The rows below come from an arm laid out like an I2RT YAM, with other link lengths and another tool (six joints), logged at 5 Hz.
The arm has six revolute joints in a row. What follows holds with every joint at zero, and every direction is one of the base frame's.
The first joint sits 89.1 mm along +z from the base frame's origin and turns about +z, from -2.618 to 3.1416 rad.
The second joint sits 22 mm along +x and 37.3 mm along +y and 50 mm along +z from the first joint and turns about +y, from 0 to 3.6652 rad.
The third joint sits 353.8 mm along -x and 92.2 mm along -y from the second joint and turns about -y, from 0 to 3.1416 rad.
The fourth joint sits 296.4 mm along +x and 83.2 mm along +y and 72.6 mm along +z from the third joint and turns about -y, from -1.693 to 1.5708 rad.
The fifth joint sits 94 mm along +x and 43.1 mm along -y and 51.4 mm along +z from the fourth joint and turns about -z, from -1.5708 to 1.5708 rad.
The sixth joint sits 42 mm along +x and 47.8 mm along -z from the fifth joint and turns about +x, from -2.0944 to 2.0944 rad.
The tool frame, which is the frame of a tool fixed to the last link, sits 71 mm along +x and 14 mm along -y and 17 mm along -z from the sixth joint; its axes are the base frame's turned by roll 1.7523, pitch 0.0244 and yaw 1.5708 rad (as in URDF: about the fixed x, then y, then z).
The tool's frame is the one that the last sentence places.
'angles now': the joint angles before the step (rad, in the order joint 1, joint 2, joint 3, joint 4, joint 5, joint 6). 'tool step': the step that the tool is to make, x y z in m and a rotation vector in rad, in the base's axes. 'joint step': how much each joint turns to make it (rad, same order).
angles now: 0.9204 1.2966 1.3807 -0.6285 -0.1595 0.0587
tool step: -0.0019 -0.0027 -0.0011 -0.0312 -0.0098 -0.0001
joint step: 0.0064 -0.0003 0.0083 -0.0305 0.0195 -0.0194
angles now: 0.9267 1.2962 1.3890 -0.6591 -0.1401 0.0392
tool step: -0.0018 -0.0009 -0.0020 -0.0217 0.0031 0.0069
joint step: 0.0038 0.0030 0.0066 -0.0244 0.0031 -0.0106
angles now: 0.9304 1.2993 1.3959 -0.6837 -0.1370 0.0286
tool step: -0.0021 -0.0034 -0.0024 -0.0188 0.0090 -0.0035
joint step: 0.0009 -0.0027 0.0015 -0.0249 0.0059 -0.0008
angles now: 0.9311 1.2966 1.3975 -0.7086 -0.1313 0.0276
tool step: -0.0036 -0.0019 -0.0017 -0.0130 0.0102 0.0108
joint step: 0.0028 -0.0030 0.0015 -0.0216 -0.0068 -0.0043
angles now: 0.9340 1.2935 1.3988 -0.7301 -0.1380 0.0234
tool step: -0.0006 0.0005 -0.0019 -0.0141 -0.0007 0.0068
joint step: 0.0033 0.0041 0.0026 -0.0107 0.0024 -0.0094
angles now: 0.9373 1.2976 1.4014 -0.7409 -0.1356 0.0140
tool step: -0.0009 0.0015 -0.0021 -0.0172 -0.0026 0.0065
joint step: 0.0071 0.0062 0.0040 -0.0115 0.0079 -0.0095
